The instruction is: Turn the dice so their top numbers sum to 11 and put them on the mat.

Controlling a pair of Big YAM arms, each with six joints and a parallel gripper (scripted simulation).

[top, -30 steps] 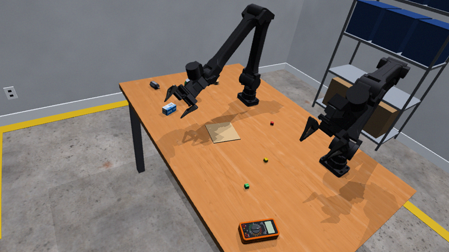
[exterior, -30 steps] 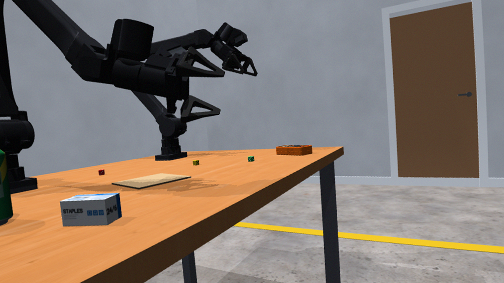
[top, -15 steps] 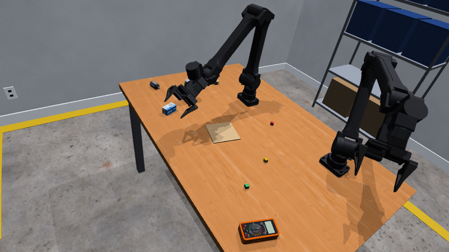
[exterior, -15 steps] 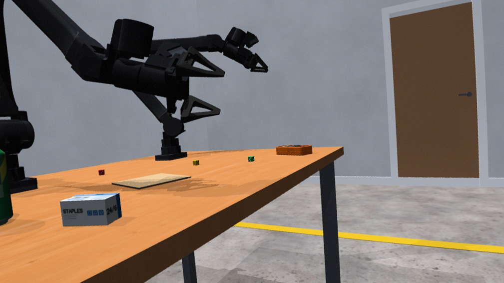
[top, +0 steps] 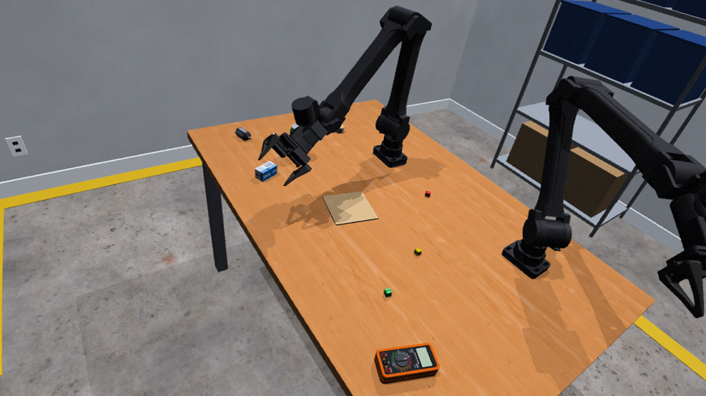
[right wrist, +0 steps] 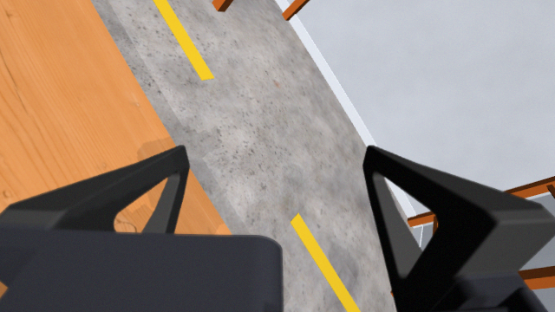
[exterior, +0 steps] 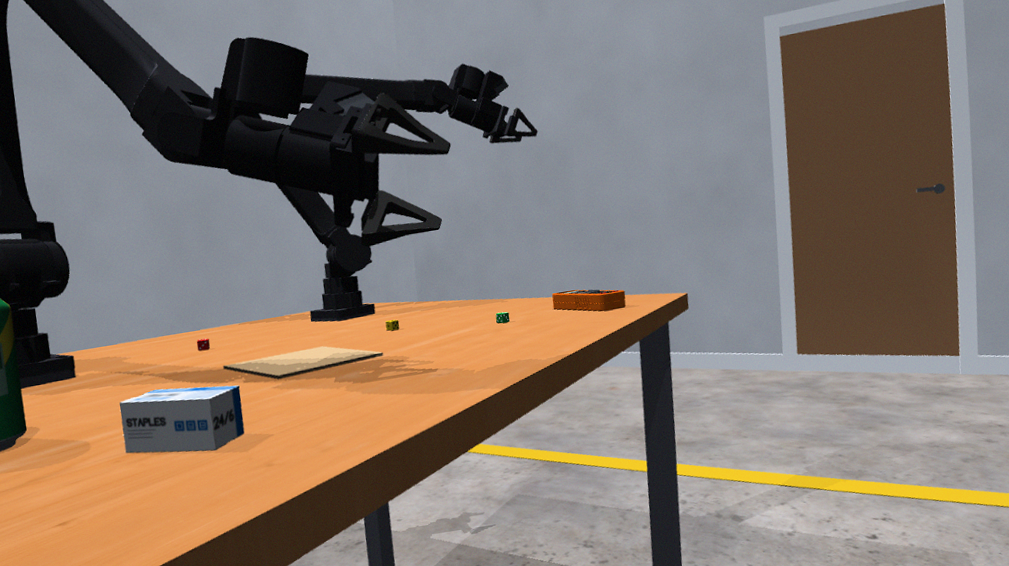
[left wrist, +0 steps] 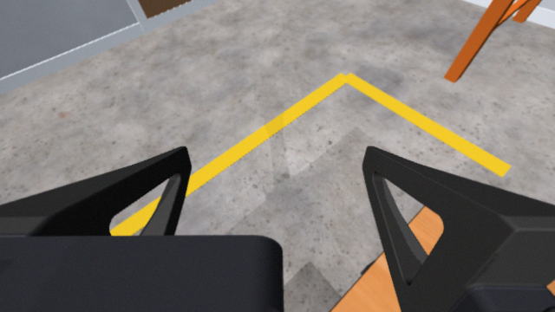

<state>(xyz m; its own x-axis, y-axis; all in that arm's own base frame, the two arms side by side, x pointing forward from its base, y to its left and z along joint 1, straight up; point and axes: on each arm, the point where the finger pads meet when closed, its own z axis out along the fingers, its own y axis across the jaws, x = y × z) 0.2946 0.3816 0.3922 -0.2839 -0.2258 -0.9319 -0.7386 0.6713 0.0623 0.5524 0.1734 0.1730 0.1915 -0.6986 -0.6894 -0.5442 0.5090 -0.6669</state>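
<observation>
Now: the green die 380 mm to the left of my right hand, 180 mm below it and 120 mm behind it. From my right hand the other things lie so: yellow die 310 mm to the left, 300 mm behind, 180 mm below; tan mat 240 mm behind, 180 mm below, 50 mm to the left; black object 480 mm to the right, 170 mm below, 130 mm behind.
</observation>
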